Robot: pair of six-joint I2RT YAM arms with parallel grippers.
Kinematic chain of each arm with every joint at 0, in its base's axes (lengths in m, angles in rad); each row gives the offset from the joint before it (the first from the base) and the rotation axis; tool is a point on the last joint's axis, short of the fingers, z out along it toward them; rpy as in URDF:
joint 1: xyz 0 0 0.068 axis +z
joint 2: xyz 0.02 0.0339 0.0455 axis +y
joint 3: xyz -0.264 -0.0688 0 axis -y
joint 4: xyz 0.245 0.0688 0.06 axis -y
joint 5: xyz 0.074 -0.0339 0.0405 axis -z
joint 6: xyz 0.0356 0 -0.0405 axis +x
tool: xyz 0 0 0 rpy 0 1.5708 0
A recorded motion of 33 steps. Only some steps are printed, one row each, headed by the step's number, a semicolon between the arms.
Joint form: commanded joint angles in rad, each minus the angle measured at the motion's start. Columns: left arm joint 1, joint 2, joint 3, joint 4, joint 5, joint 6; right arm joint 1, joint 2, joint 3, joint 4, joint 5, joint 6.
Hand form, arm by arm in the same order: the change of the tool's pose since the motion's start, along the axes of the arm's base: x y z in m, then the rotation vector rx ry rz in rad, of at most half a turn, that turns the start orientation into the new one. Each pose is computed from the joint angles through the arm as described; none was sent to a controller.
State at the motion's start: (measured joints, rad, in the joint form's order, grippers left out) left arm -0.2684 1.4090 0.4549 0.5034 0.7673 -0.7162; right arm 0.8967 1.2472 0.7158 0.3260 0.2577 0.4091
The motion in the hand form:
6: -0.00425 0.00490 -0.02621 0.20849 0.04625 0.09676; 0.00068 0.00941 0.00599 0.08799 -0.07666 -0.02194
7: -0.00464 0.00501 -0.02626 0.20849 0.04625 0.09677; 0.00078 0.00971 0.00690 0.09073 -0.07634 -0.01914
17: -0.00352 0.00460 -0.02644 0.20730 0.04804 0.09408; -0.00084 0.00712 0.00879 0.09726 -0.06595 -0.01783
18: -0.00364 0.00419 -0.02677 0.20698 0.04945 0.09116; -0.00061 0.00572 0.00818 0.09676 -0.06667 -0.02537
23: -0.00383 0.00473 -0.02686 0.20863 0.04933 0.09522; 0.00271 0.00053 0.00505 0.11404 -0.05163 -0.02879
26: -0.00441 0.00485 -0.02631 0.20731 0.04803 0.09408; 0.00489 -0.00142 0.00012 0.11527 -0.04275 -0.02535
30: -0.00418 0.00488 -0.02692 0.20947 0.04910 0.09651; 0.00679 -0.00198 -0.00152 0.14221 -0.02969 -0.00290
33: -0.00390 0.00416 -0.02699 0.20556 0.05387 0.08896; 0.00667 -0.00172 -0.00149 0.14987 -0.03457 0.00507
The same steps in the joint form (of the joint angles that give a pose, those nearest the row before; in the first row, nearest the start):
6: -0.0062 0.0360 -0.0131 -0.1383 -0.1859 0.1379; 0.0237 0.0367 -0.0026 0.1558 0.0461 0.0004
7: -0.0062 0.0345 -0.0147 -0.1383 -0.1859 0.1379; 0.0237 0.0367 0.0005 0.1542 0.0430 0.0020
17: -0.0062 0.0406 -0.0101 -0.1383 -0.1829 0.1379; 0.0222 0.0199 -0.0009 0.1342 0.0384 0.0143
18: -0.0077 0.0422 -0.0100 -0.1383 -0.1813 0.1379; 0.0192 0.0168 -0.0056 0.1358 0.0429 0.0142
23: -0.0062 0.0406 -0.0116 -0.1383 -0.1844 0.1379; -0.0038 0.0122 -0.0209 0.1449 0.0200 0.0357
26: -0.0062 0.0361 -0.0131 -0.1398 -0.1829 0.1379; -0.0161 0.0183 -0.0347 0.1587 0.0032 0.0418
30: -0.0062 0.0391 -0.0131 -0.1382 -0.1860 0.1379; -0.0269 0.0245 -0.0409 0.1786 -0.0336 0.0648
33: -0.0077 0.0422 -0.0101 -0.1413 -0.1783 0.1364; -0.0269 0.0260 -0.0440 0.1925 -0.0414 0.0649

